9 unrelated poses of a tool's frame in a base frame.
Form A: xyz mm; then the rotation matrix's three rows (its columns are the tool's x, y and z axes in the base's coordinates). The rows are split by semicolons.
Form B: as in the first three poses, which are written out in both.
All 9 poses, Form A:
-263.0 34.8 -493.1; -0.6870 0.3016 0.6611; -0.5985 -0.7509 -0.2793; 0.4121 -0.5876 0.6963
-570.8 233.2 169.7; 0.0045 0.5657 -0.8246; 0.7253 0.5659 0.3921; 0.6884 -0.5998 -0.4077
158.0 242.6 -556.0; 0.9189 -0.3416 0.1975; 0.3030 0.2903 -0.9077; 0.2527 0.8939 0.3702
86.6 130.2 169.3; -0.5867 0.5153 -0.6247; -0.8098 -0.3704 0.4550; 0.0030 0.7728 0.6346
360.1 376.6 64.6; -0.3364 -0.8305 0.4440; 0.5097 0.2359 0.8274; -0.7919 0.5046 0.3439
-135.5 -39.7 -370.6; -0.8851 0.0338 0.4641; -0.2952 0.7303 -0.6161; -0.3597 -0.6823 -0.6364
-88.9 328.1 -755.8; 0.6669 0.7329 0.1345; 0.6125 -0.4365 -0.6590; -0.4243 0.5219 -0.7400
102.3 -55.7 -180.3; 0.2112 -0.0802 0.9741; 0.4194 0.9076 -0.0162; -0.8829 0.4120 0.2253
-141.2 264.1 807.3; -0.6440 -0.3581 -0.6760; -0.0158 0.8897 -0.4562; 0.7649 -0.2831 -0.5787
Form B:
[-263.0 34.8 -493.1 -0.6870 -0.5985 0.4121 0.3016 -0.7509 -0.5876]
[-570.8 233.2 169.7 0.0045 0.7253 0.6884 0.5657 0.5659 -0.5998]
[158.0 242.6 -556.0 0.9189 0.3030 0.2527 -0.3416 0.2903 0.8939]
[86.6 130.2 169.3 -0.5867 -0.8098 0.0030 0.5153 -0.3704 0.7728]
[360.1 376.6 64.6 -0.3364 0.5097 -0.7919 -0.8305 0.2359 0.5046]
[-135.5 -39.7 -370.6 -0.8851 -0.2952 -0.3597 0.0338 0.7303 -0.6823]
[-88.9 328.1 -755.8 0.6669 0.6125 -0.4243 0.7329 -0.4365 0.5219]
[102.3 -55.7 -180.3 0.2112 0.4194 -0.8829 -0.0802 0.9076 0.4120]
[-141.2 264.1 807.3 -0.6440 -0.0158 0.7649 -0.3581 0.8897 -0.2831]

